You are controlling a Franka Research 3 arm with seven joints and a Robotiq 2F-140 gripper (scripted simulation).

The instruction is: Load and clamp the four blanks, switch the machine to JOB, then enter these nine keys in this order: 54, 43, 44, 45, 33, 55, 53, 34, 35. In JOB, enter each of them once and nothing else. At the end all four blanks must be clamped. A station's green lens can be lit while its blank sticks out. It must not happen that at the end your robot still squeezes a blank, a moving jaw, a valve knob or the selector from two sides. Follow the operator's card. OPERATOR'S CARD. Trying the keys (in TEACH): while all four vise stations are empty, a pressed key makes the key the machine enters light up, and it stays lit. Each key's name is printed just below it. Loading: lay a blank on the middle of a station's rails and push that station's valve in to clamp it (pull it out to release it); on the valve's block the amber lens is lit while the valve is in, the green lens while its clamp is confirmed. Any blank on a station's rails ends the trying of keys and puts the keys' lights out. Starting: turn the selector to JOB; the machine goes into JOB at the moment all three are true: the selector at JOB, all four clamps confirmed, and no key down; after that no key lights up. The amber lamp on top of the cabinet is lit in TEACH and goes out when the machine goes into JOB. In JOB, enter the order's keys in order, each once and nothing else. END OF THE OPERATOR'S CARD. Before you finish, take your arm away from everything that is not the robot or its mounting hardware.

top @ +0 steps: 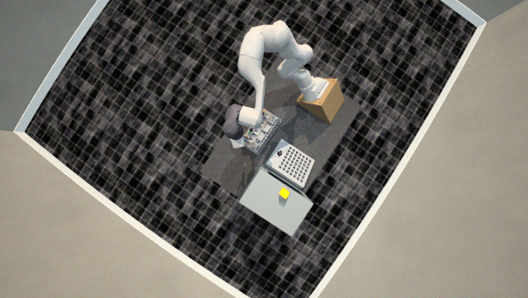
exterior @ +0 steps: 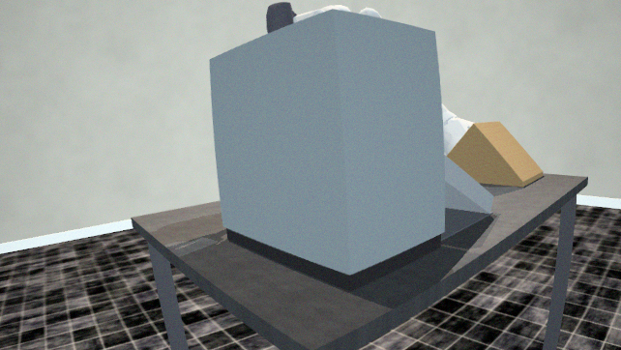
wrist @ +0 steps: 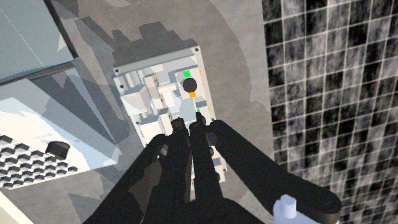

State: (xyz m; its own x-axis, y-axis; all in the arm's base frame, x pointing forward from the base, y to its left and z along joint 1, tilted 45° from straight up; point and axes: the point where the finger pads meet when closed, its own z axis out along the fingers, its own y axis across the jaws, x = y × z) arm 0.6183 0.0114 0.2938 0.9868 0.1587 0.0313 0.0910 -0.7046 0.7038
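Right now the black selector knob is 300 mm to the left of my hand, 130 mm below it and 90 mm behind it. Round my hand: keypad 410 mm to the left, 180 mm below, 80 mm behind.
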